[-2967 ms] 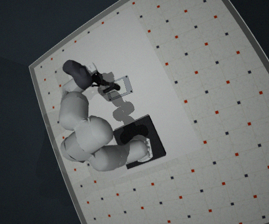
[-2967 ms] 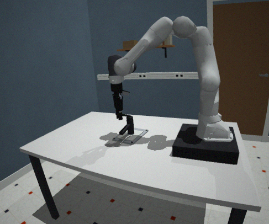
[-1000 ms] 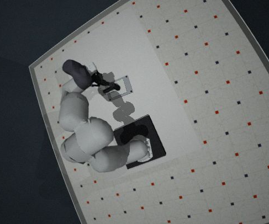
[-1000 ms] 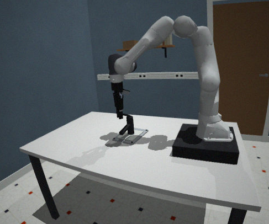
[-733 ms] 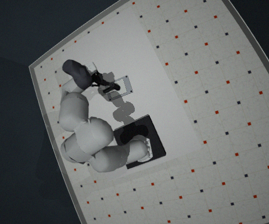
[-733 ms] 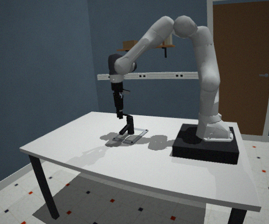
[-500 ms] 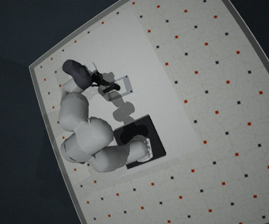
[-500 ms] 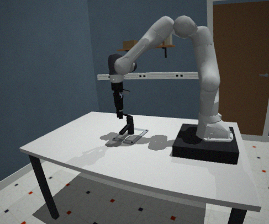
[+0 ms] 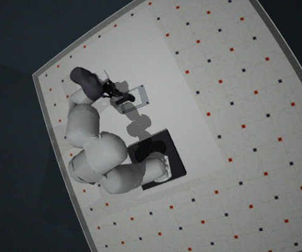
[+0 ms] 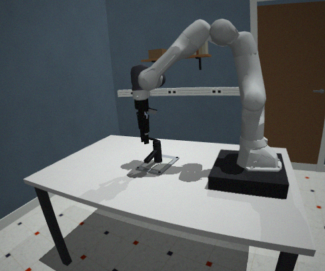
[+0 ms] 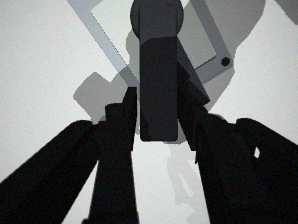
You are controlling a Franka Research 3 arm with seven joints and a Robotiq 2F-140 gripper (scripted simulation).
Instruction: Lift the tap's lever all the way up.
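The lever is 2 cm behind my hand, 2 cm to the right of it and 1 cm below it.
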